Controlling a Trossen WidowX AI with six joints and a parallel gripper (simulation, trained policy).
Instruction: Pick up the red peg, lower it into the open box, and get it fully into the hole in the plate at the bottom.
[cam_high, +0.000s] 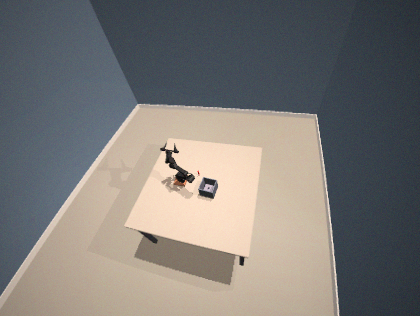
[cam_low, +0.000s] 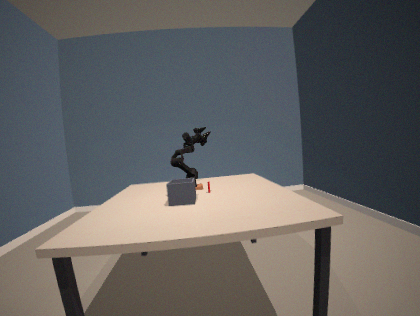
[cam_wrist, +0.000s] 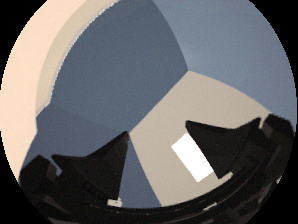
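The red peg is 440 mm below my gripper tip, 250 mm ahead of it and 20 mm to the right of it.
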